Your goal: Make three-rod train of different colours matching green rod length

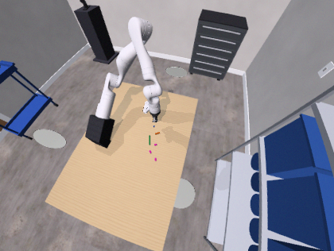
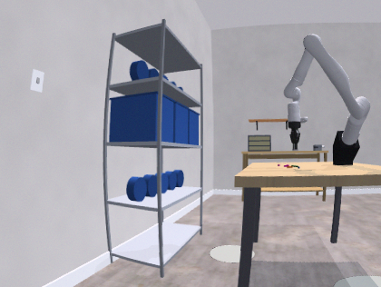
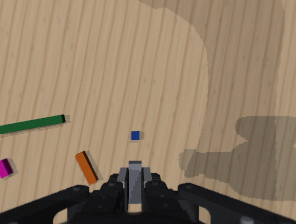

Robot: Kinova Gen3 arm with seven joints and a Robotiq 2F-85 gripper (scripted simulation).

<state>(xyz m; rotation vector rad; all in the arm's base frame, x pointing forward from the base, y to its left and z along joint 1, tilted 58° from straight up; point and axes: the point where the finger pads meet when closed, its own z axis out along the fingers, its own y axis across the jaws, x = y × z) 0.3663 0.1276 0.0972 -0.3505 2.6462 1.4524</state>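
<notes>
The small blue rod is 20 mm behind my hand, 10 mm to the right of it and 120 mm below it. The rest, counted from my hand: grey rod 10 mm below; then green rod 10 mm behind, 140 mm to the right, 120 mm below; then orange rod 30 mm ahead, 60 mm to the right, 120 mm below.
</notes>
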